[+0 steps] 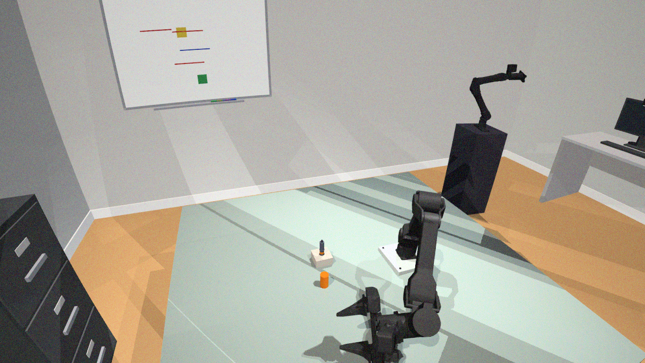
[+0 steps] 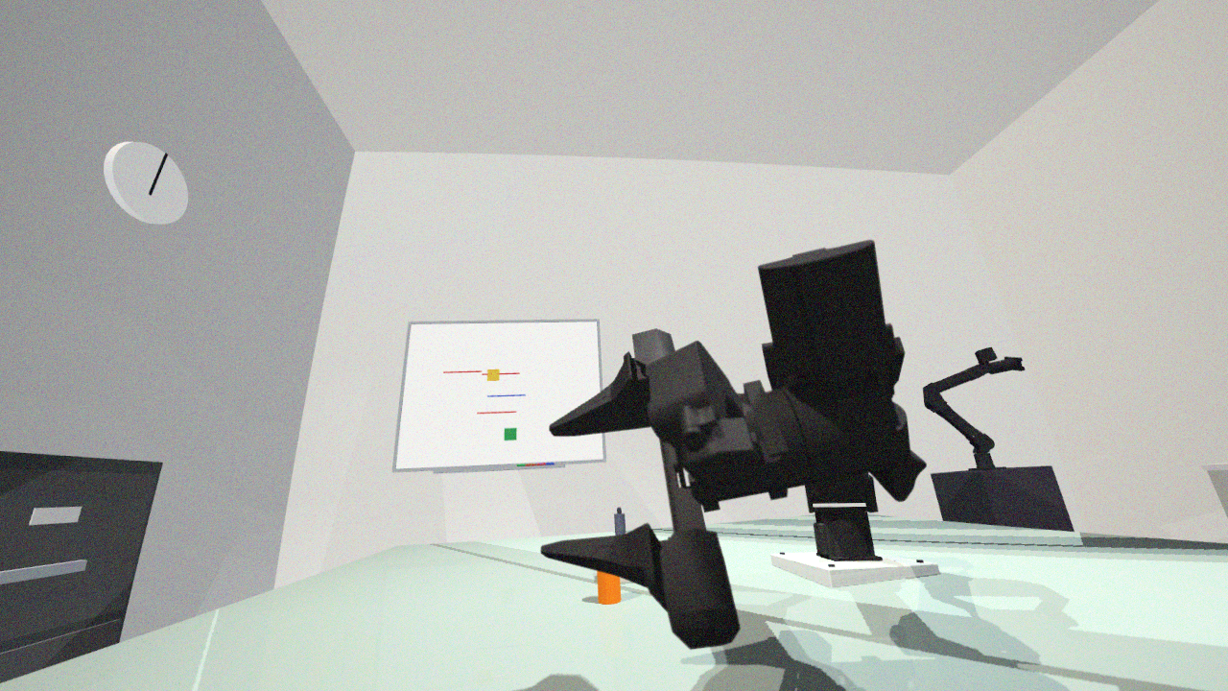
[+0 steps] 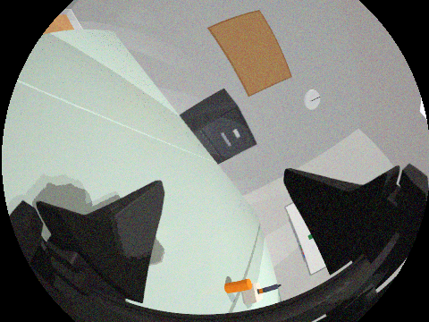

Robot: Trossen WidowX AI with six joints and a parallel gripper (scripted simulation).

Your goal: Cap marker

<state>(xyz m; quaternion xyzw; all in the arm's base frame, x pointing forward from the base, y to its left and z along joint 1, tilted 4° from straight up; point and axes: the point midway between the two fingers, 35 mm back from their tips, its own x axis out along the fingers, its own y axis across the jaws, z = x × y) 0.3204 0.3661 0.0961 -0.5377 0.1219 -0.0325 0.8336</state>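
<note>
The orange cap is 27 cm to the right of my gripper tip, 11 cm below it and 2 cm behind it. Round my gripper tip: white holder block: 39 cm to the right, 12 cm below, 3 cm behind.
</note>
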